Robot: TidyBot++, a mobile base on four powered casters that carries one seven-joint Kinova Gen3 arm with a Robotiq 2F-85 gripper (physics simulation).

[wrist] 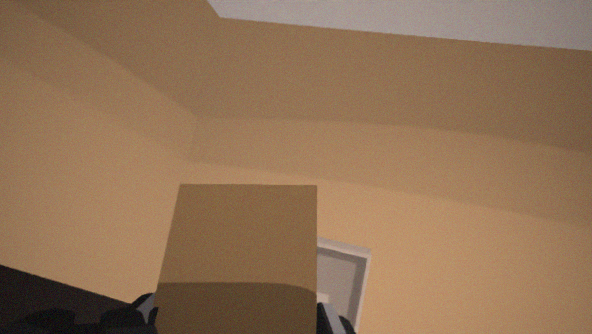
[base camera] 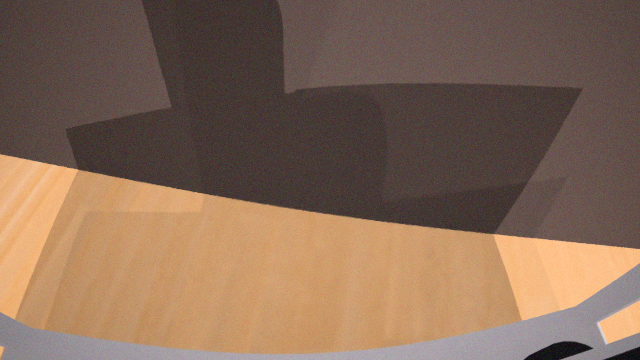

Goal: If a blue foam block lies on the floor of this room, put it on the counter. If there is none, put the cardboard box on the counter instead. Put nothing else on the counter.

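Note:
The brown cardboard box point(wrist: 240, 235) is held in front of the wrist camera at the lower middle of the wrist view. My gripper point(wrist: 247, 314) is shut on it, with a finger at each side of the box; the fingertips are partly hidden. A dark brown upright face point(base camera: 450, 45), which looks like the counter's front, fills the upper part of the base view and meets the floor along a slanting edge. A dark surface point(wrist: 35, 295) shows at the lower left of the wrist view; I cannot tell for certain that it is the counter. No blue foam block shows in either view.
The wooden floor point(base camera: 300, 280) lies between the dark face and the grey rim of my base point(base camera: 250, 347). Shadows fall across both. In the wrist view, tan walls point(wrist: 450, 240) meet in a corner under a grey ceiling point(wrist: 425, 20), and a pale frame point(wrist: 365, 280) stands behind the box.

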